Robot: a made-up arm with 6 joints.
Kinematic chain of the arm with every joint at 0, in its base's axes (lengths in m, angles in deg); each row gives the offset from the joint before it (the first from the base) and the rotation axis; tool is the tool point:
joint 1: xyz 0 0 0.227 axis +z
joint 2: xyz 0 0 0 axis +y
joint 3: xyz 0 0 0.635 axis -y
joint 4: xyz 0 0 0 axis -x
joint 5: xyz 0.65 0 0 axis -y
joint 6: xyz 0 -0.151 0 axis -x
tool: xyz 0 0 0
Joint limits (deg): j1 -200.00..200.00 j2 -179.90..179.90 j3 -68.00..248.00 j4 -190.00..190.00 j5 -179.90..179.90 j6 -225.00..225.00
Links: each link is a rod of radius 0.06 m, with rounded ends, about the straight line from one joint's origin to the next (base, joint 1, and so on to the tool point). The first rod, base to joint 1, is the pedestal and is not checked.
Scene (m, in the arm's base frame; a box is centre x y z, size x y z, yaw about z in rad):
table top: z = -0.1
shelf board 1: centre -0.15 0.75 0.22 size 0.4 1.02 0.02 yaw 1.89
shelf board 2: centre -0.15 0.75 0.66 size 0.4 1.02 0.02 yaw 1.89
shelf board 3: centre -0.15 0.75 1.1 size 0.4 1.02 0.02 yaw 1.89
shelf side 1: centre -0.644 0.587 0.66 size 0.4 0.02 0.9 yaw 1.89
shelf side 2: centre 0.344 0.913 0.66 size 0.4 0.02 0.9 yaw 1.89
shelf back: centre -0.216 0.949 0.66 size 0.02 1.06 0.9 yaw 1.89
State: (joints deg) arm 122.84 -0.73 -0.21 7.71 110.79 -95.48
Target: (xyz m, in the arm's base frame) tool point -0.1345 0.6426 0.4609
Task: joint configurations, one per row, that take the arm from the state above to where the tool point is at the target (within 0.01 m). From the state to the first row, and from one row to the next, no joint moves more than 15 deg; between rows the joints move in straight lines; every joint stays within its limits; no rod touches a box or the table.
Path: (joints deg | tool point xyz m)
1: 128.03 -11.45 -7.57 6.20 110.79 -95.48 | -0.2029 0.5031 0.9096
2: 133.23 -22.18 -14.93 4.69 110.79 -95.48 | -0.1667 0.3971 0.9093
3: 138.42 -32.90 -22.29 3.19 110.79 -95.48 | -0.1187 0.3068 0.8881
4: 129.44 -24.90 -36.62 -0.66 110.79 -95.48 | -0.1176 0.3807 0.6692
5: 120.45 -16.90 -50.94 -4.50 110.79 -95.48 | -0.0463 0.3758 0.4609
6: 117.78 -3.06 -38.69 -1.45 110.79 -95.48 | -0.0958 0.5058 0.4793
7: 115.11 10.79 -26.44 1.59 110.79 -95.48 | -0.1345 0.6426 0.4608

